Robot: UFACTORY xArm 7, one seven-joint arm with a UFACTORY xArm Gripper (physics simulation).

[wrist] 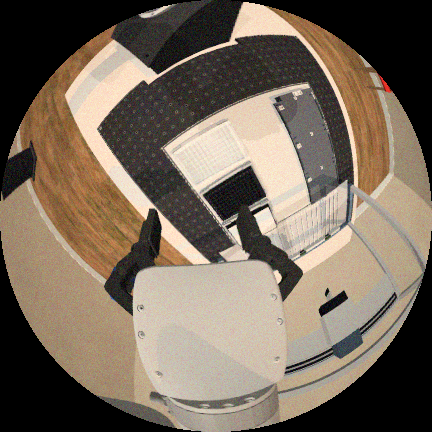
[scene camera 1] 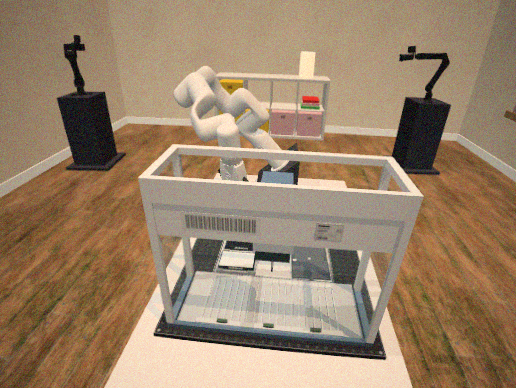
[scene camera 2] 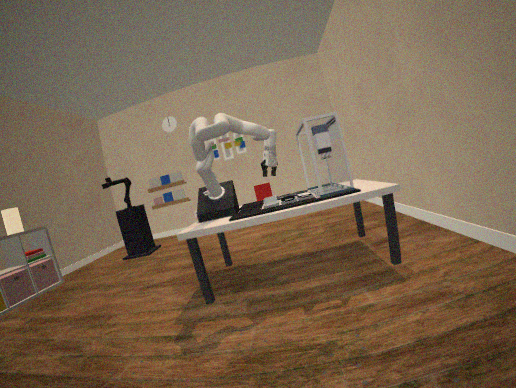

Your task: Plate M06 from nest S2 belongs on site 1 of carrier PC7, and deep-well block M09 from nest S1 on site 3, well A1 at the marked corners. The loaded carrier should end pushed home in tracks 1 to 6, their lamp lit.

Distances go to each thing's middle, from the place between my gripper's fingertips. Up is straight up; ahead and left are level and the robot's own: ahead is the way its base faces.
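There's the clear well plate [wrist: 218, 149], and it's 20 mm behind my hand, 40 mm to the left of it and 160 mm below it. The grey carrier [wrist: 299, 111] is 110 mm ahead of my hand, 180 mm below it and 290 mm to the left of it.
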